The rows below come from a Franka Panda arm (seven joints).
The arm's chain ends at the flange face. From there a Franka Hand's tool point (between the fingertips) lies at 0.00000 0.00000 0.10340 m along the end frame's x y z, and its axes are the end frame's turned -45 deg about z.
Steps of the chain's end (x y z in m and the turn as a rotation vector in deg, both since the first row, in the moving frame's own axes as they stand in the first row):
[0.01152 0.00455 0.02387 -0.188 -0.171 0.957]
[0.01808 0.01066 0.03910 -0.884 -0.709 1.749]
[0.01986 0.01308 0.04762 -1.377 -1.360 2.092]
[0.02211 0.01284 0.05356 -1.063 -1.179 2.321]
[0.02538 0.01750 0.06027 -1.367 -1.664 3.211]
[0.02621 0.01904 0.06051 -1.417 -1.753 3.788]
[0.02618 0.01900 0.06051 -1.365 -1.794 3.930]
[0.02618 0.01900 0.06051 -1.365 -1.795 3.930]
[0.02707 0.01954 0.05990 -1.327 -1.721 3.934]
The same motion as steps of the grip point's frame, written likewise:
[0.00447 0.01138 0.02387 -0.012 -0.254 0.957]
[0.00321 0.02051 0.03908 -0.124 -1.126 1.749]
[0.00130 0.02325 0.04756 -0.012 -1.935 2.092]
[0.00370 0.02451 0.05352 0.082 -1.585 2.321]
[0.00172 0.02983 0.06020 0.210 -2.143 3.211]
[0.00104 0.03143 0.06043 0.238 -2.242 3.788]
[0.00107 0.03126 0.06043 0.303 -2.234 3.930]
[0.00107 0.03126 0.06043 0.304 -2.234 3.930]
[0.00146 0.03232 0.05983 0.279 -2.155 3.934]

